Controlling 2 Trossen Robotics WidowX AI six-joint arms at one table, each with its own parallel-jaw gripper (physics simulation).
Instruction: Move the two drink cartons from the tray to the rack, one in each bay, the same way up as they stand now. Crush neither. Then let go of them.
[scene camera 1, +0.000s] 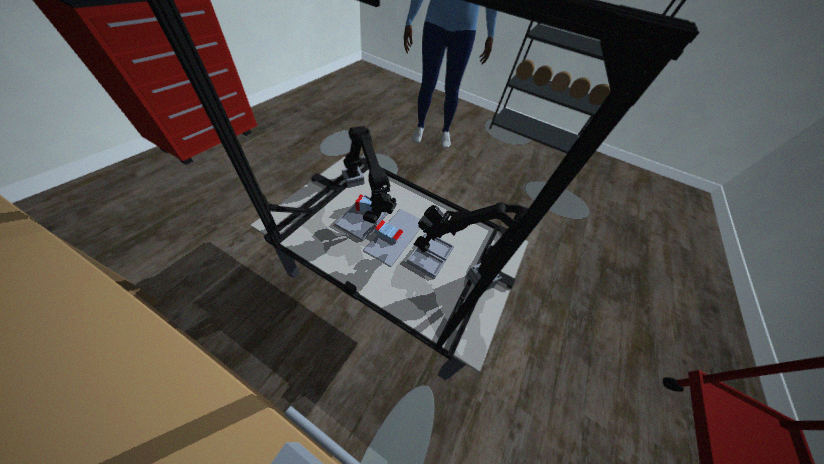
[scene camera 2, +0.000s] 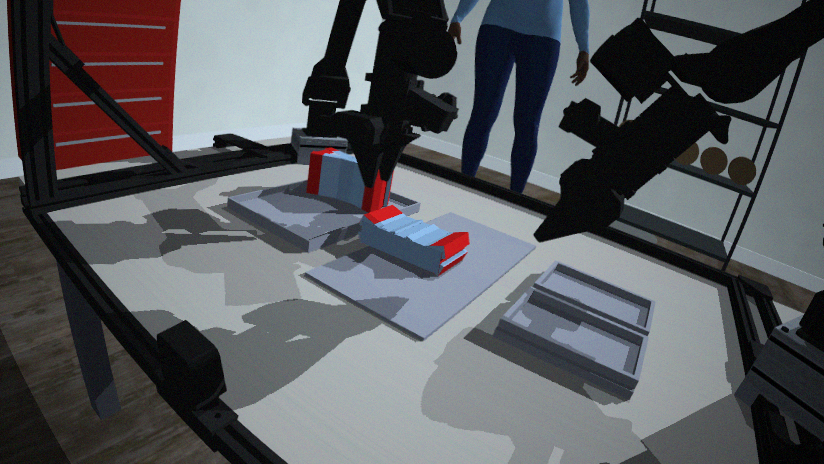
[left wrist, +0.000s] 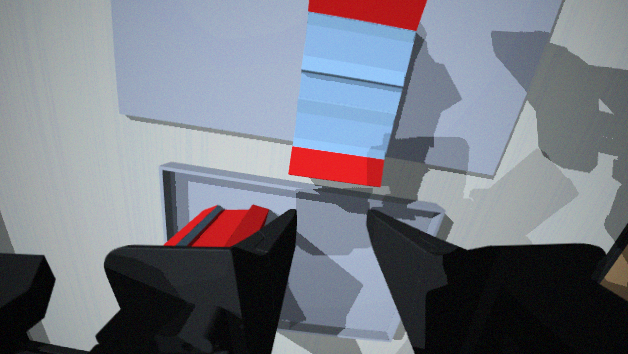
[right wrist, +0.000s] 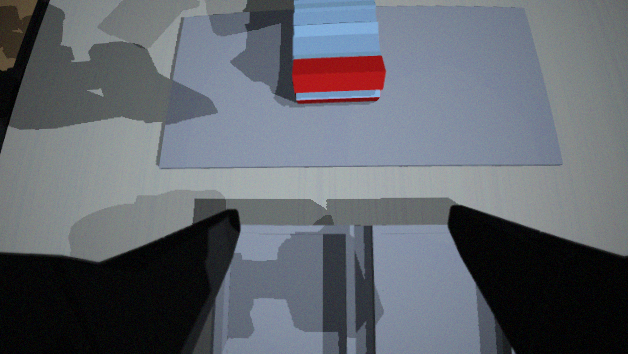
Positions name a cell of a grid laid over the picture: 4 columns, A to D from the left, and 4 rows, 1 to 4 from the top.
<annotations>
My left gripper (scene camera 2: B2) is 0.61 m from the lens. My right gripper (scene camera 2: C2): 0.51 m from the lens. A grey mat (scene camera 2: C3): 0.49 m from the lens. A grey tray (scene camera 2: B2): 0.64 m from the lens. The marked spots on the grey mat and the grey tray are 0.22 m apart.
</annotations>
